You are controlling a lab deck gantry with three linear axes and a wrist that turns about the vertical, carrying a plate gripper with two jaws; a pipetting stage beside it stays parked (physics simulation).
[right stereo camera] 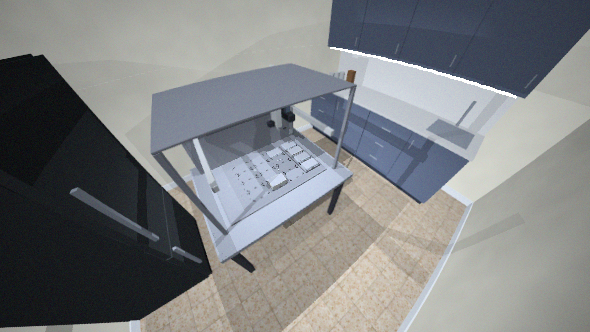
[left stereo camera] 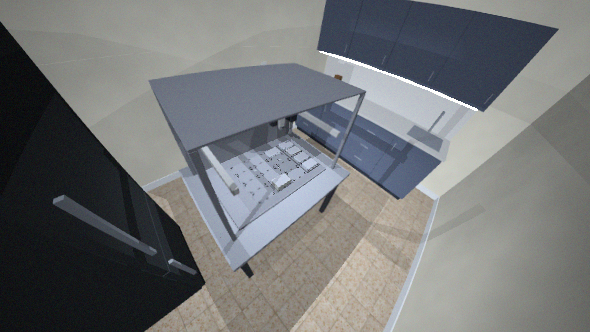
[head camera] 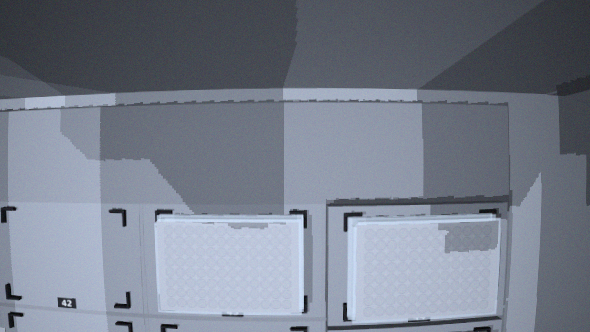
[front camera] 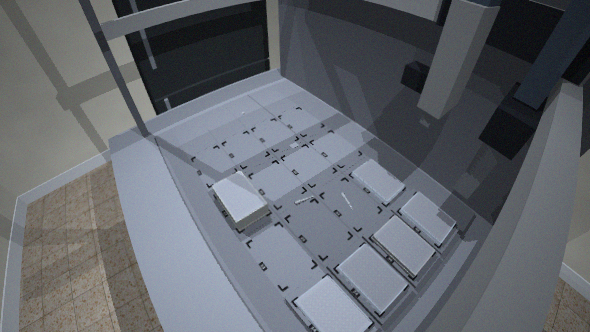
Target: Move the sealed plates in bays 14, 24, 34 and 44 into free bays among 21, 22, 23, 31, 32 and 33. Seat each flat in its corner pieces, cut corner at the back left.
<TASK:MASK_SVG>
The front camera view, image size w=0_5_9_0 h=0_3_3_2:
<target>my gripper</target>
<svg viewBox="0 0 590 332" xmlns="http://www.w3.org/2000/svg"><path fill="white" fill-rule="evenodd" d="M548 97L545 98L536 110L513 97L521 83L516 82L499 104L478 139L483 141L484 145L453 189L468 199L503 155L512 160L536 131Z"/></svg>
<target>tall pale block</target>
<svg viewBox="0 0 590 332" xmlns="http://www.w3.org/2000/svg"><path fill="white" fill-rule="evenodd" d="M238 171L212 185L216 198L240 232L268 215L270 211L265 199L245 175Z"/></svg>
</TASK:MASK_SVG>
